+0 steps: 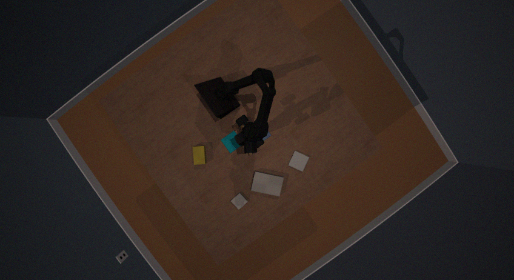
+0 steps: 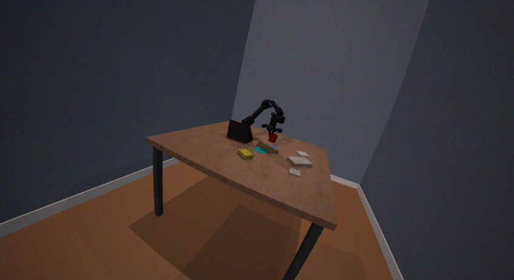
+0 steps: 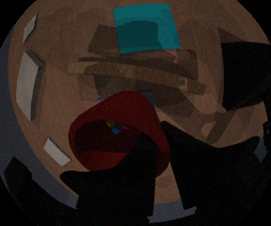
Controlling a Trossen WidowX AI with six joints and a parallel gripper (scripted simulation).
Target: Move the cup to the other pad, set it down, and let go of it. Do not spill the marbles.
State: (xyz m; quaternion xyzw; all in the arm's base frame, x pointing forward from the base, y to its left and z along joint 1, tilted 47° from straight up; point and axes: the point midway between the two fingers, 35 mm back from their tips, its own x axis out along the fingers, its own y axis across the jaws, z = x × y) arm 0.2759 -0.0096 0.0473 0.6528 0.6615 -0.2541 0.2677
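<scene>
Now: the blue marble 4 cm ahead of my gripper tip, 1 cm to the left of it and 2 cm below it. From my gripper tip the other things lie so: thin wooden stick: 1 cm ahead, 4 cm to the right, 9 cm below; then blue pad: 4 cm ahead, 4 cm to the left, 11 cm below; then red cup: 3 cm ahead.
</scene>
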